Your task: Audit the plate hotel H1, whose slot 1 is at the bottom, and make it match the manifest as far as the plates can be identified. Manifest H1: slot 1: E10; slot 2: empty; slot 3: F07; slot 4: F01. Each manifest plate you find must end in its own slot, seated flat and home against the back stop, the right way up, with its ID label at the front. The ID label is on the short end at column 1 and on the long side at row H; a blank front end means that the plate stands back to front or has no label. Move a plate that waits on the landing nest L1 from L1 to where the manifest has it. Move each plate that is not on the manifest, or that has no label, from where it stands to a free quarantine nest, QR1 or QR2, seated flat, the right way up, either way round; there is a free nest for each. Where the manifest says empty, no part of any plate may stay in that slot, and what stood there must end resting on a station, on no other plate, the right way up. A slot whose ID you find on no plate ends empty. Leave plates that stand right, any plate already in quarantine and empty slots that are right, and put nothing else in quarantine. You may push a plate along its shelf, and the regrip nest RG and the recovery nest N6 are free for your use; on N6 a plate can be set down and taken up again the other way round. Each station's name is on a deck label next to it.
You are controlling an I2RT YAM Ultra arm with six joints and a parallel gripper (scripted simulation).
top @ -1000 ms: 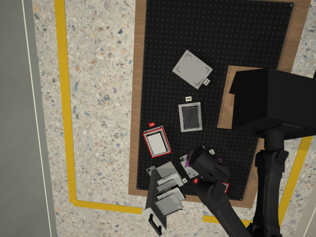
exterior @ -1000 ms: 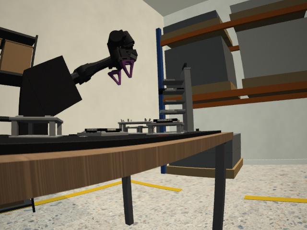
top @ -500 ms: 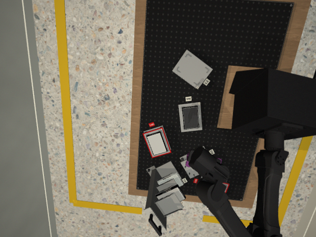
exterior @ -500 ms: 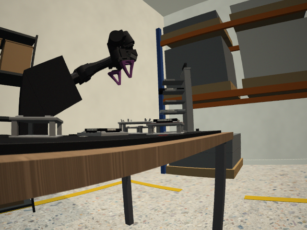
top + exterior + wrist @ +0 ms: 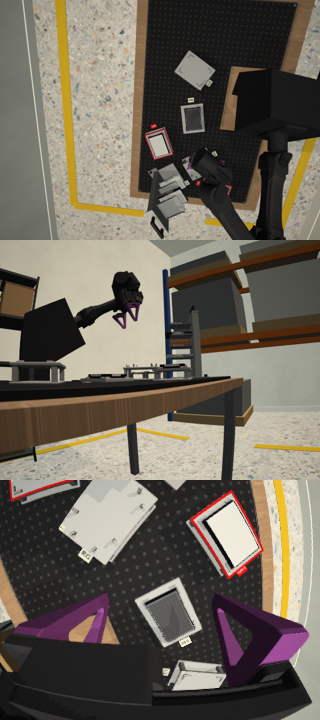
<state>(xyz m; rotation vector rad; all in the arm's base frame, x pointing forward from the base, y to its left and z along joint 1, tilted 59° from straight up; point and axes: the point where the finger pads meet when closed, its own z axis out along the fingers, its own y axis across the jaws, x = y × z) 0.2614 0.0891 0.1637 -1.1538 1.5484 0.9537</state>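
My gripper is now 60 mm past the regrip nest RG, 130 mm to the right of it and 190 mm above it. Also, from my hand: recovery nest N6 (30 mm ahead, 130 mm to the right, 240 mm below); then white well plate (70 mm ahead, 250 mm to the left, 140 mm below); then quarantine nest QR1 (190 mm ahead, 50 mm to the left, 210 mm below).
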